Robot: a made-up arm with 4 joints. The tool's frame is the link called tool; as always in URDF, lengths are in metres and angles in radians. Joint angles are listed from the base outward. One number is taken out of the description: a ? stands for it. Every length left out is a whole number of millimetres.
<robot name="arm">
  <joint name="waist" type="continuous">
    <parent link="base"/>
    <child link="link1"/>
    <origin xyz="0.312 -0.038 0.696" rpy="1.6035 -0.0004 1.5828"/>
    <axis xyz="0 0 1"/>
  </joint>
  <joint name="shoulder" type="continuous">
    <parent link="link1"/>
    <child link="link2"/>
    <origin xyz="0.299 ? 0" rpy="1.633 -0.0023 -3.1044"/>
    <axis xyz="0 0 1"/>
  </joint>
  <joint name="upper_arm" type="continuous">
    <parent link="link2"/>
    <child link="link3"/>
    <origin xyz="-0.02 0 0" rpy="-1.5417 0.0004 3.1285"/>
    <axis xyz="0 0 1"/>
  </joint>
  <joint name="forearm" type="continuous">
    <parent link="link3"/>
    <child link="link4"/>
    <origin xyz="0.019 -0.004 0" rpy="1.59 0.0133 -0.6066"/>
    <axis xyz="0 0 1"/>
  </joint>
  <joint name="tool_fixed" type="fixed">
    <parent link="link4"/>
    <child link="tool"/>
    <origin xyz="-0.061 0.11 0" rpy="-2.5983 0.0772 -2.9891"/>
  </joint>
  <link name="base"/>
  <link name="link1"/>
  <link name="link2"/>
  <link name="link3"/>
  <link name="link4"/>
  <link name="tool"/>
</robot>
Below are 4 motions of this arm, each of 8 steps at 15 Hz.
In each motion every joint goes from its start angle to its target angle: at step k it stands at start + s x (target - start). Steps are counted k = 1, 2, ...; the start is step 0. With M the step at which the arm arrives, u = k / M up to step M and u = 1 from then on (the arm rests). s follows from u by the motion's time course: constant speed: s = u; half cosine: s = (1 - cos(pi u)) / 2; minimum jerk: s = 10 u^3 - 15 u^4 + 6 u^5.
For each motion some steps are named. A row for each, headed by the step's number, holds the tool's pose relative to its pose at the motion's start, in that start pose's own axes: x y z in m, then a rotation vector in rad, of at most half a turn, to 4 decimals.
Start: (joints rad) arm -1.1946 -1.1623 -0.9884 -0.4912
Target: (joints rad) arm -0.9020 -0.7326 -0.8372 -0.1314
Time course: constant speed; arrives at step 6
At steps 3, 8:
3: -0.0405 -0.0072 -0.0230 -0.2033 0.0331 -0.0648
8: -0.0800 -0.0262 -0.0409 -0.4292 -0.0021 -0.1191

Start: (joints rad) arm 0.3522 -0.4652 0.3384 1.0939
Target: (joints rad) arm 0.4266 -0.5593 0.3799 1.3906
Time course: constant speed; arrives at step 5
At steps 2, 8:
2: 0.0099 -0.0098 -0.0045 0.0040 -0.0463 -0.0636
8: 0.0244 -0.0251 -0.0109 0.0099 -0.1160 -0.1585

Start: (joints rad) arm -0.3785 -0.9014 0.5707 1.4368
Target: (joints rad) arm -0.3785 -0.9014 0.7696 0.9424
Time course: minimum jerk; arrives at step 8
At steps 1, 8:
1: -0.0010 0.0002 -0.0004 -0.0026 0.0042 0.0070
8: -0.0631 -0.0035 -0.0171 -0.1562 0.3049 0.4118

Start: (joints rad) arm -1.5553 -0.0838 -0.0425 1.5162
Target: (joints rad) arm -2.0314 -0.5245 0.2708 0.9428
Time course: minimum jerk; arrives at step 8
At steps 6, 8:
6: -0.0951 0.0864 0.0037 -0.5637 0.7779 0.4874
8: -0.1049 0.0952 0.0084 -0.6145 0.8867 0.5226

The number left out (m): 0.053
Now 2 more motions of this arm.
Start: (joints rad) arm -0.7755 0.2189 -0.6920 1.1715
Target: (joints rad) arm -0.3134 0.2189 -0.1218 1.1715
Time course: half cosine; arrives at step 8
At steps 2, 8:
2: -0.0049 -0.0223 0.0006 -0.0162 0.0035 -0.0150
8: -0.0391 -0.1501 -0.0248 -0.1041 0.0465 -0.1004

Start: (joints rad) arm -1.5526 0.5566 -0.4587 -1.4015
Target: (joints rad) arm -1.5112 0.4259 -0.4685 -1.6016
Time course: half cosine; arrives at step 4
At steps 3, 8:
3: -0.0316 0.0101 -0.0112 -0.0026 0.0110 0.2390
8: -0.0372 0.0110 -0.0133 -0.0053 0.0134 0.2800

